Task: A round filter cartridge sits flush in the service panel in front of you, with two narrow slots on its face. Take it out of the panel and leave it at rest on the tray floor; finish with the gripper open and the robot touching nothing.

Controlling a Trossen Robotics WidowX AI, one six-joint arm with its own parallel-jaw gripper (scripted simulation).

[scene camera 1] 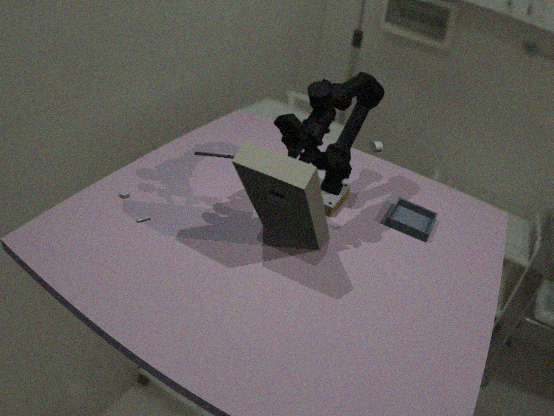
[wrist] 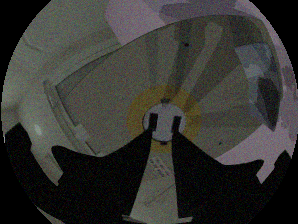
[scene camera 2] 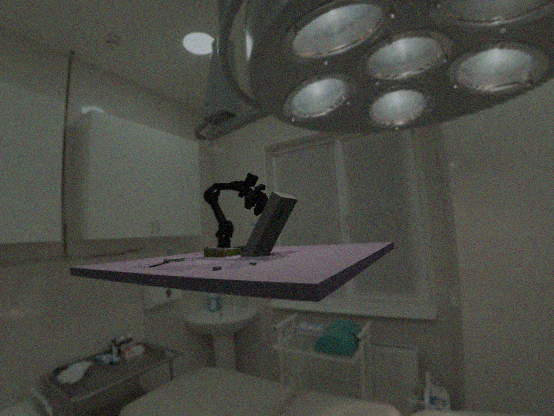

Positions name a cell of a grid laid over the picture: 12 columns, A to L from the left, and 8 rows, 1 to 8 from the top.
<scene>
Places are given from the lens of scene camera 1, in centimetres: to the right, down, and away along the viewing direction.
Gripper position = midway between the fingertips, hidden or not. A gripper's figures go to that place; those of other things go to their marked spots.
my gripper (scene camera 1: G4): 3, -9, 108
service panel (scene camera 1: G4): 2, -3, 101
dark tray (scene camera 1: I5): 42, 3, 144
The marked spots on the service panel and the dark tray are 59 cm apart.
</scene>
